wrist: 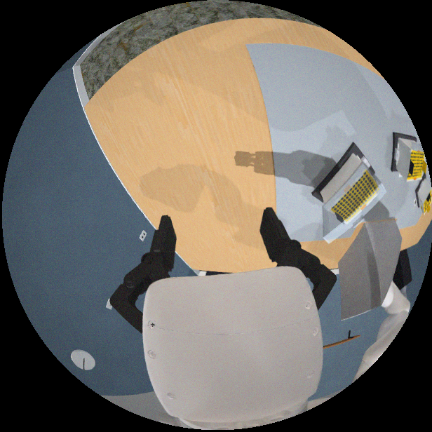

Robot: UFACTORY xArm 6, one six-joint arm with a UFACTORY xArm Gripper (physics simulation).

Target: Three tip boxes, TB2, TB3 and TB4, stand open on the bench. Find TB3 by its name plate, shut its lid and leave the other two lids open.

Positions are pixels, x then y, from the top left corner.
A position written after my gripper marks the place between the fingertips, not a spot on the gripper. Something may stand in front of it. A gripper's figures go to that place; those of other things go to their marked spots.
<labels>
My gripper [217, 222] is 0.14 m from the lens. A clear lid [360, 192] is 0.23 m from the lens. A grey-blue mat [316, 104] is 0.28 m from the lens. The marked spots on the clear lid and the grey-blue mat are 0.15 m apart.
</labels>
